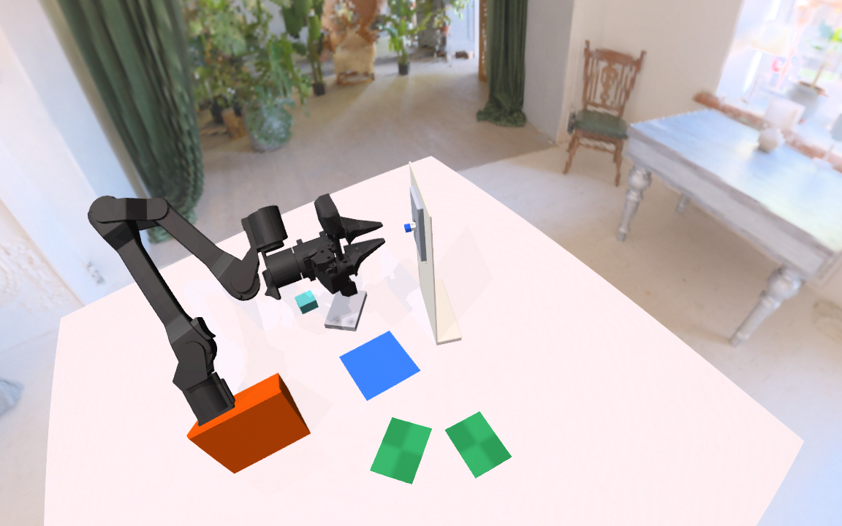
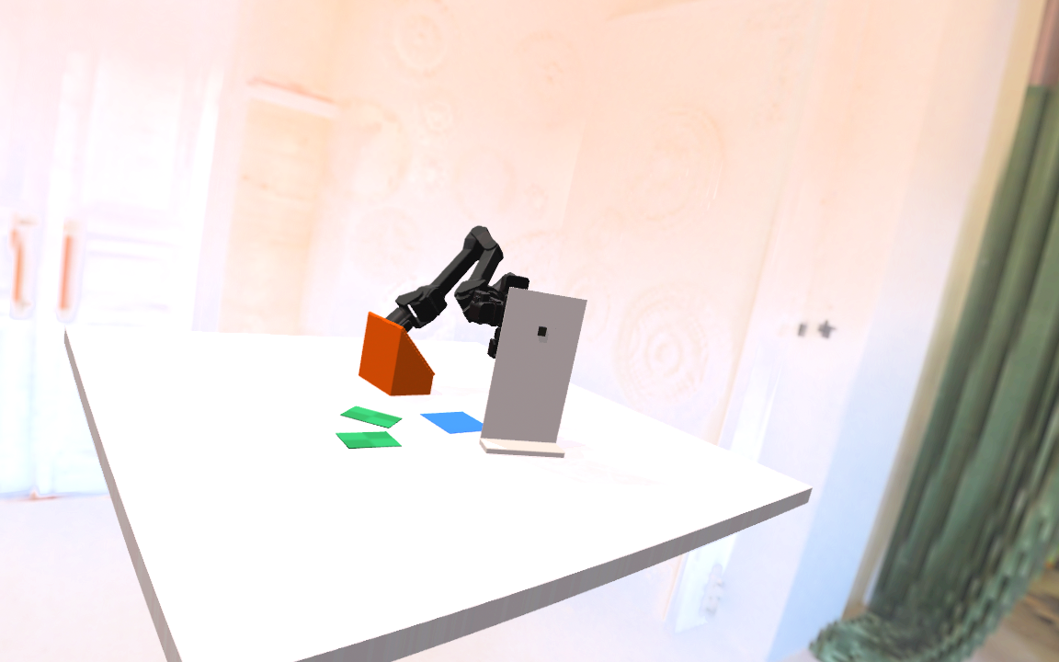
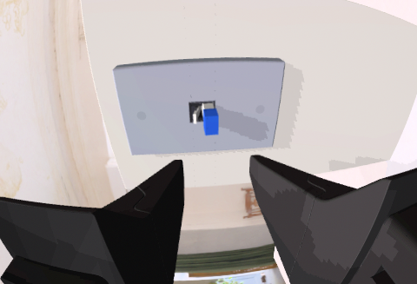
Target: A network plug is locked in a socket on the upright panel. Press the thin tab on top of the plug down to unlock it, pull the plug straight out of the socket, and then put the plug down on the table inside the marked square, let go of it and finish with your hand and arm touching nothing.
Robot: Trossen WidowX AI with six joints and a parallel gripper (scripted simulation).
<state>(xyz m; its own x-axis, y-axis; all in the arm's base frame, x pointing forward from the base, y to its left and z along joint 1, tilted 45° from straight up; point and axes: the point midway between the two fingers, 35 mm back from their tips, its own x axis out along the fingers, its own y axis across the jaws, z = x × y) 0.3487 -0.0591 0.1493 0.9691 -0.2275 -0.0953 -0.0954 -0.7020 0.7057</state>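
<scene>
Now: gripper tip 5 cm short of the network plug and 3 cm to the left of it. Round my gripper tip: upright panel 7 cm ahead, 3 cm to the right, 9 cm below; then grey slab 7 cm behind, 10 cm to the left, 24 cm below; then thin pale tab 5 cm ahead, 3 cm to the right, 1 cm above.
</scene>
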